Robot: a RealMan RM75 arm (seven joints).
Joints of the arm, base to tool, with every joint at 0 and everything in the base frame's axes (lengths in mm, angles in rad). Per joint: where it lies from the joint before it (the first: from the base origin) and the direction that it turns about. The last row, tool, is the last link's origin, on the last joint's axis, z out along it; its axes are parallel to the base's.
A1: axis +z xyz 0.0 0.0 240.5
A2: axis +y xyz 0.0 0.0 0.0
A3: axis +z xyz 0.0 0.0 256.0
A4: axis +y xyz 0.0 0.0 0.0
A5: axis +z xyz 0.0 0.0 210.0
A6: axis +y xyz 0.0 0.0 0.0
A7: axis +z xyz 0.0 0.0 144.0
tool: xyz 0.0 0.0 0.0
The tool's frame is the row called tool.
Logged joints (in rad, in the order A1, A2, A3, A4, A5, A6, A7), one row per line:
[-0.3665 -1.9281 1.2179 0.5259 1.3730 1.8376 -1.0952]
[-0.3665 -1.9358 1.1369 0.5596 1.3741 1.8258 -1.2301]
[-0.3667 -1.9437 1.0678 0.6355 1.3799 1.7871 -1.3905]
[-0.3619 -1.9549 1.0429 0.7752 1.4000 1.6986 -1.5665]
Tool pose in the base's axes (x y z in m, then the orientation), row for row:
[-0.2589 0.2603 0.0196 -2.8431 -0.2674 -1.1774]
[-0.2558 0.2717 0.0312 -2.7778 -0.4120 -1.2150]
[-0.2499 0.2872 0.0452 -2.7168 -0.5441 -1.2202]
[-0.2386 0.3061 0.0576 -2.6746 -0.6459 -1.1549]
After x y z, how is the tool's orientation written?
As a rotation vector, in radians.
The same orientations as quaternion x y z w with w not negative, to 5 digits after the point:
[-0.92012 -0.08654 -0.38104 0.02637]
[-0.90709 -0.13454 -0.39676 0.04090]
[-0.89591 -0.17943 -0.40238 0.05700]
[-0.89352 -0.21578 -0.38583 0.07870]

